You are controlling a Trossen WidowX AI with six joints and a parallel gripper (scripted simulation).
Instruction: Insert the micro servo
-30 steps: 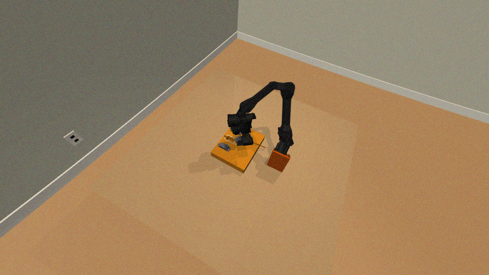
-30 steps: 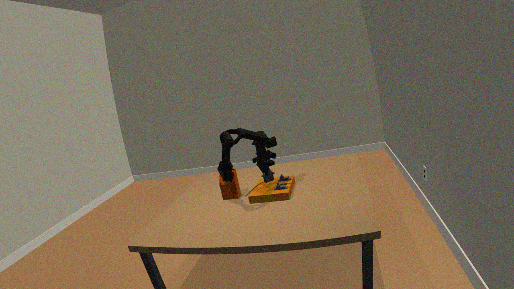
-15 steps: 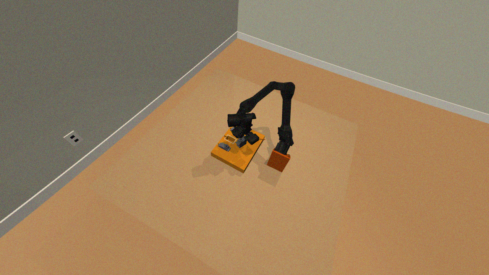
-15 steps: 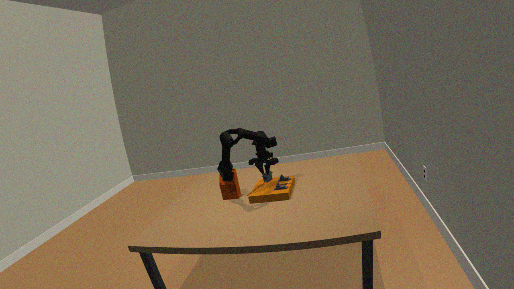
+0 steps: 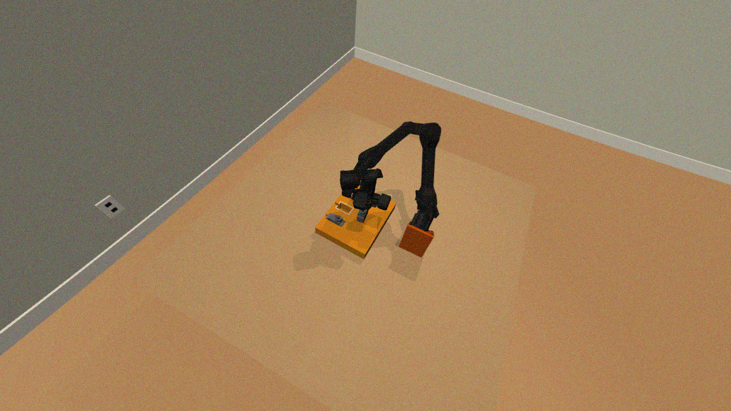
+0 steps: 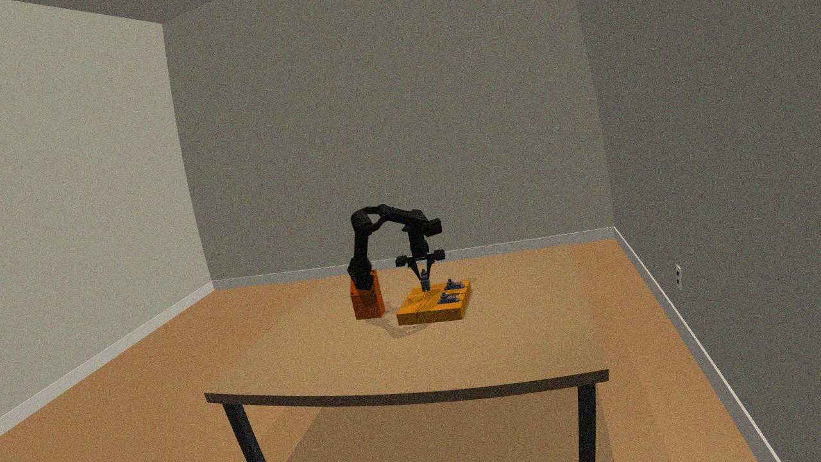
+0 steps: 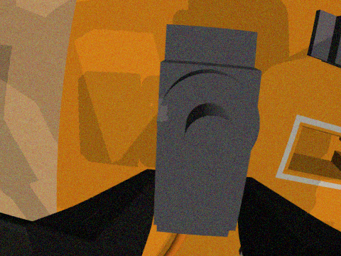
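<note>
Right now the orange deck is 10 mm behind my gripper tip and 100 mm below it.
</note>
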